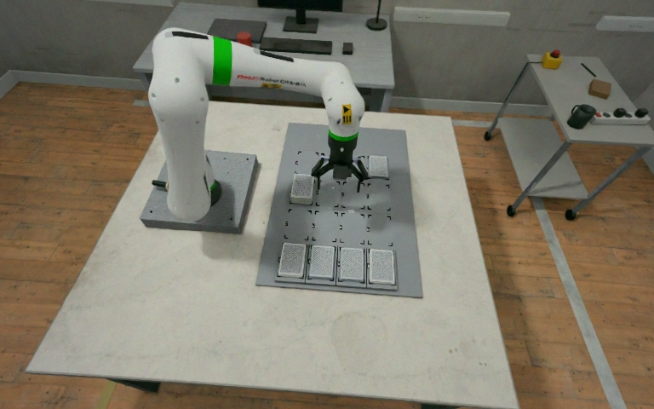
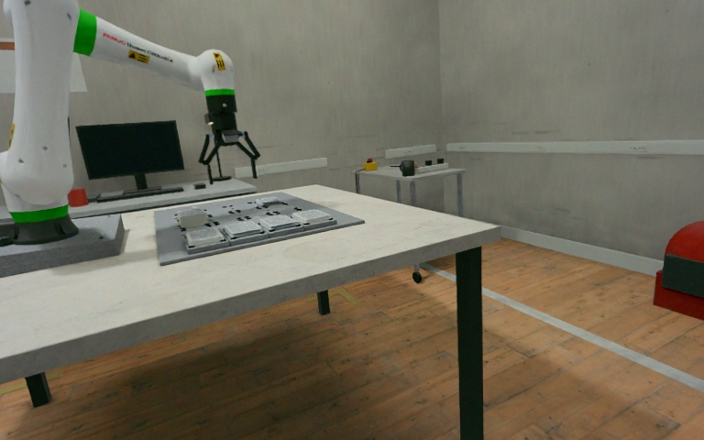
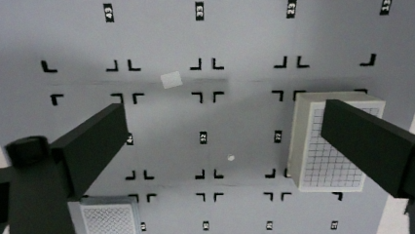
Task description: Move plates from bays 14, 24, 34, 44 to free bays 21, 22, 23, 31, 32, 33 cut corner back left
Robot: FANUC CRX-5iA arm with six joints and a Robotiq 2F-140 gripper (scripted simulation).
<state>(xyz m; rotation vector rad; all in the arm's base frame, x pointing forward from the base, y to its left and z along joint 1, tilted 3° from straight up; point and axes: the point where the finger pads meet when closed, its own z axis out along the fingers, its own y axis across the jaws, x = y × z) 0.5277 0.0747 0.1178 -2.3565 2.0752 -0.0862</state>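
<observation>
The sealed deep-well block lies 160 mm behind my hand, 130 mm below it and 60 mm to the left of it.
</observation>
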